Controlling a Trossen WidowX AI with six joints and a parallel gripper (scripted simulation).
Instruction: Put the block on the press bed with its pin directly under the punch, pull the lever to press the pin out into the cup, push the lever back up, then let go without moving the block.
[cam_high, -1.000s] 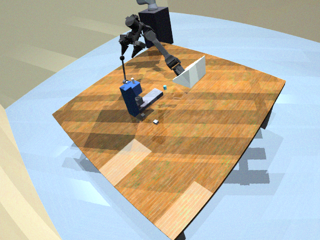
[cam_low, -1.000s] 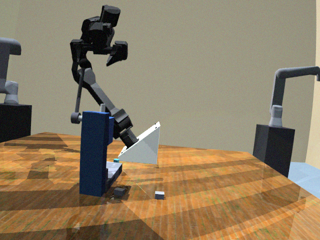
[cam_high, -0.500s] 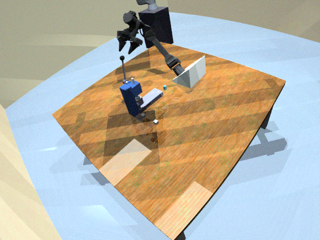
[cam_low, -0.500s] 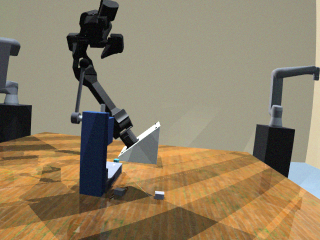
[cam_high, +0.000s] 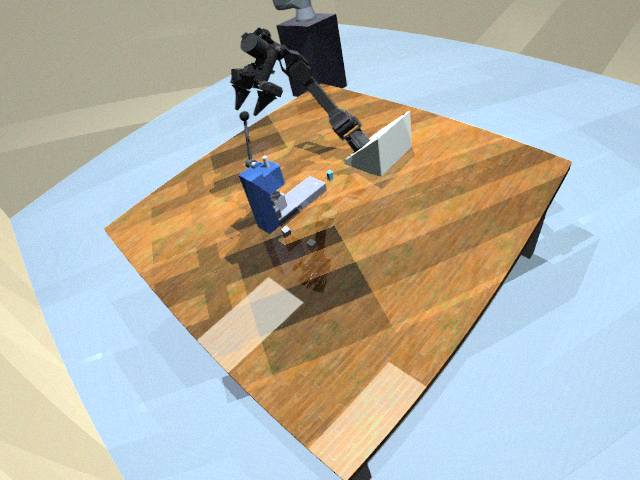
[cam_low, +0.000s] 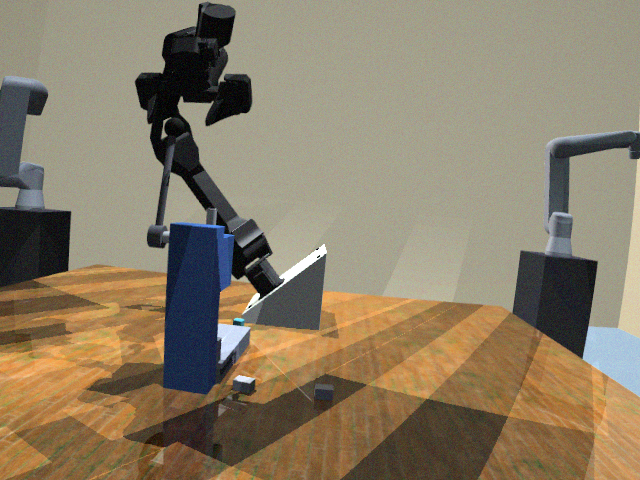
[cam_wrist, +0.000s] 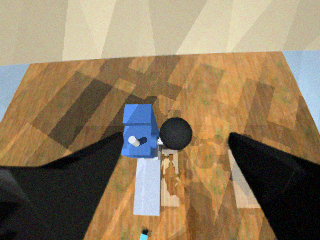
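The lever is 20 mm ahead of my gripper tip, 10 mm to the left of it and 90 mm below it. Round my gripper tip: teal cube (200 mm behind, 90 mm to the left, 340 mm below); then punch (30 mm ahead, 70 mm to the left, 210 mm below).
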